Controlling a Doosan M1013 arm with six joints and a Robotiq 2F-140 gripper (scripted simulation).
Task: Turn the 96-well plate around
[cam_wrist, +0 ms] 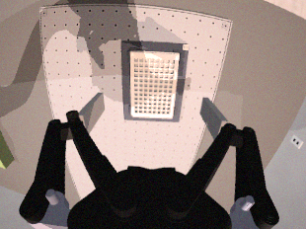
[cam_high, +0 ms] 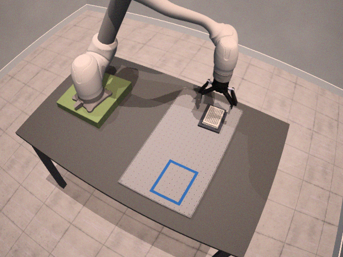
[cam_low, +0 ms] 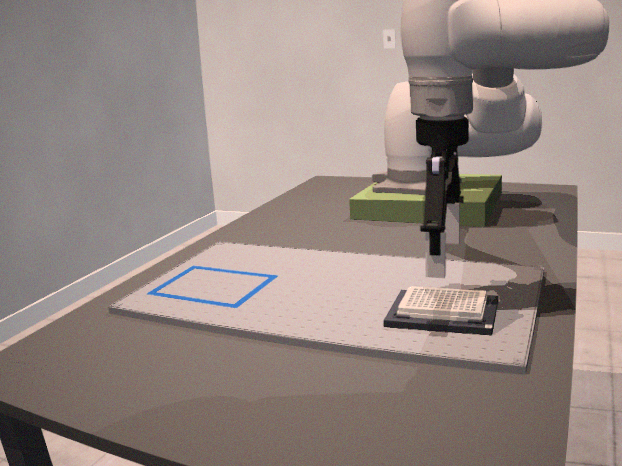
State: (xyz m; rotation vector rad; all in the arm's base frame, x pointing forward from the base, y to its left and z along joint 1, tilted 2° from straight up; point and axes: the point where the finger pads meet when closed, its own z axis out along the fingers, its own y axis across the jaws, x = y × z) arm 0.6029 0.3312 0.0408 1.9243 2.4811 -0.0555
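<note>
My gripper is now 8 cm above the white 96-well plate. Also, from my hand: pale A1 mark (9 cm to the left, 9 cm below, 3 cm ahead); then dark plate nest N1 (10 cm below).
</note>
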